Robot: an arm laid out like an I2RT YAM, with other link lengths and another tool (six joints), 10 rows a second.
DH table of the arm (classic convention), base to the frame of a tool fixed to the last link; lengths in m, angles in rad. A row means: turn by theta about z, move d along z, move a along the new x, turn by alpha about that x. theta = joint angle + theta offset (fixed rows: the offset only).
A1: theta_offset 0, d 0.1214, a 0.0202, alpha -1.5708
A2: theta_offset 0, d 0, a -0.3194, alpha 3.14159
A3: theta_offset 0.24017, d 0, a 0.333, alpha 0
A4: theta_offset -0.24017, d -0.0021, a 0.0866, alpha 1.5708
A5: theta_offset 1.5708, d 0.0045, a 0, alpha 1.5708
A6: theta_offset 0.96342, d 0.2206, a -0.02, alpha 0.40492
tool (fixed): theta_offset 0, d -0.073, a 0, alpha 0
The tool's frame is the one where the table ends.
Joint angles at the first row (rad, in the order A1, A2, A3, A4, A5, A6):
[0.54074, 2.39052, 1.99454, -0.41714, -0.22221, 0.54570]
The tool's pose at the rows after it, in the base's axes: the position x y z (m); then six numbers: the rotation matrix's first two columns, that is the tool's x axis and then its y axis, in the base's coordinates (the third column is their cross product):
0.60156 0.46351 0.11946 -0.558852 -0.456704 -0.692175 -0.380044 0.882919 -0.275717
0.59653 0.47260 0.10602 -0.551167 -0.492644 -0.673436 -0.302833 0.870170 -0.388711
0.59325 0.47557 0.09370 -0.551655 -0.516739 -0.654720 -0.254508 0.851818 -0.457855
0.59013 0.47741 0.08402 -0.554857 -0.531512 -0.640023 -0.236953 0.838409 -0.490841
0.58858 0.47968 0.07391 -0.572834 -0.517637 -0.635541 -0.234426 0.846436 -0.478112
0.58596 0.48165 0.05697 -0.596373 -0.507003 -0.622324 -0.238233 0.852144 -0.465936
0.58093 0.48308 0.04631 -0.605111 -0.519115 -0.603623 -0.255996 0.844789 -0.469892
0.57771 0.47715 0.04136 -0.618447 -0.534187 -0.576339 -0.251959 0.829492 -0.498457
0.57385 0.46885 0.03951 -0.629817 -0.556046 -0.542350 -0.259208 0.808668 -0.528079
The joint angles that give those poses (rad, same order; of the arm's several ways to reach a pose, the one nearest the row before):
[0.59986, 2.40081, 1.99453, -0.40264, -0.07191, 0.54570]
[0.64679, 2.41378, 1.99454, -0.40532, 0.09289, 0.54608]
[0.67311, 2.42867, 1.99455, -0.40952, 0.19321, 0.54608]
[0.68685, 2.44089, 1.99456, -0.41409, 0.23823, 0.54646]
[0.69028, 2.45576, 1.99458, -0.41221, 0.23442, 0.57202]
[0.69333, 2.47938, 1.99452, -0.41218, 0.22564, 0.59834]
[0.69753, 2.49121, 1.99452, -0.42401, 0.21840, 0.59797]
[0.69943, 2.49124, 1.99493, -0.45757, 0.24357, 0.59643]
[0.69753, 2.48475, 1.99533, -0.50223, 0.26074, 0.58500]

